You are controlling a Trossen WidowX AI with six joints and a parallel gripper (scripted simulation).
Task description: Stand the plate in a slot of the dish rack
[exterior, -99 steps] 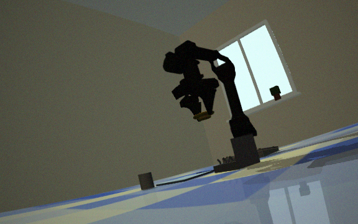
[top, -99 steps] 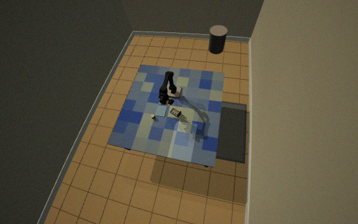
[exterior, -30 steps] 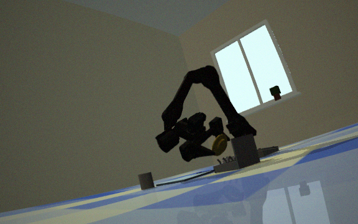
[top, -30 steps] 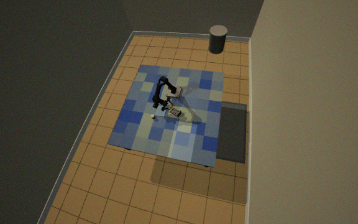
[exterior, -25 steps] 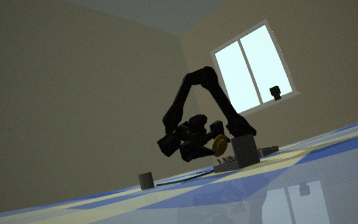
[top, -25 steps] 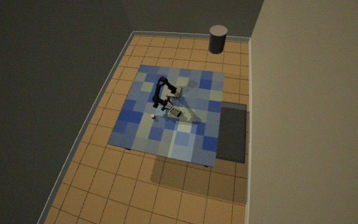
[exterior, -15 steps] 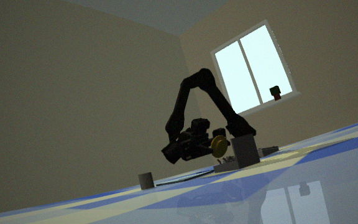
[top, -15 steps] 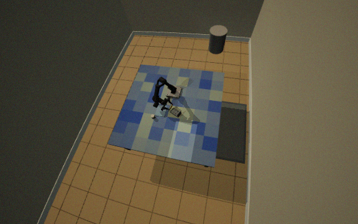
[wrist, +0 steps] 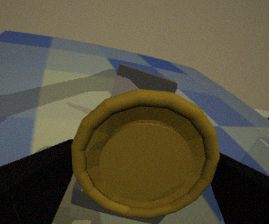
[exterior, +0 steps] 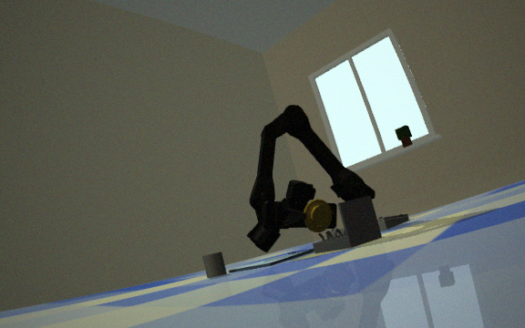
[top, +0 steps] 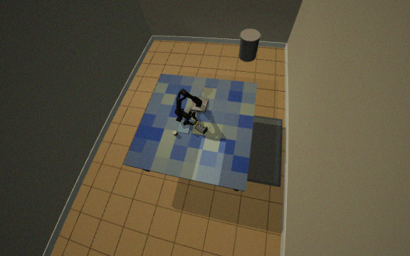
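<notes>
Now: gripper tip 60 mm to the right of the dish rack, 50 mm above it and 30 mm short of it. Round my gripper tip: light-blue mat: 130 mm to the right, 70 mm below, 40 mm ahead; then cup: 210 mm to the right, 140 mm ahead, 50 mm below; then yellow plate: 10 mm to the right.
</notes>
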